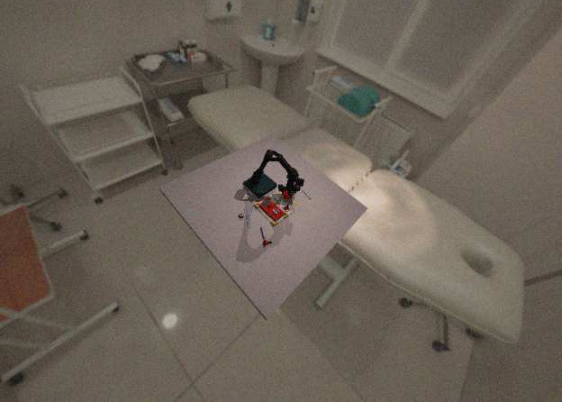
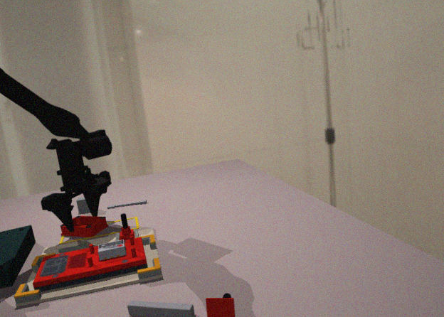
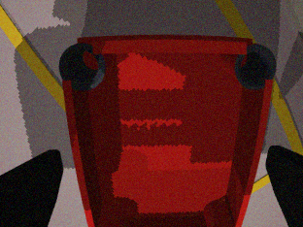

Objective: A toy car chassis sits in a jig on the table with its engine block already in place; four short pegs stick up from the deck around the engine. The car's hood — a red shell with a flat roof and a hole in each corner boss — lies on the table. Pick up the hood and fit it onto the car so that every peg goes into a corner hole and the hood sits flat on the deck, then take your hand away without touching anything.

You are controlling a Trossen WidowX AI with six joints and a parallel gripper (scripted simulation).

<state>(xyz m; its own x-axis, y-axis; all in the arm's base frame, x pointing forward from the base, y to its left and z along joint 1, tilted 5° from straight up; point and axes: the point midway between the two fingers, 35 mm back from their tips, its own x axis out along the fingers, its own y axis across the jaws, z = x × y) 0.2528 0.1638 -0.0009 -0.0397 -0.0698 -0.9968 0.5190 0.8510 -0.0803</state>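
My gripper tip is now 10 mm above the red hood. Round my gripper tip: grey engine block (210 mm to the right, 90 mm ahead, 10 mm above).
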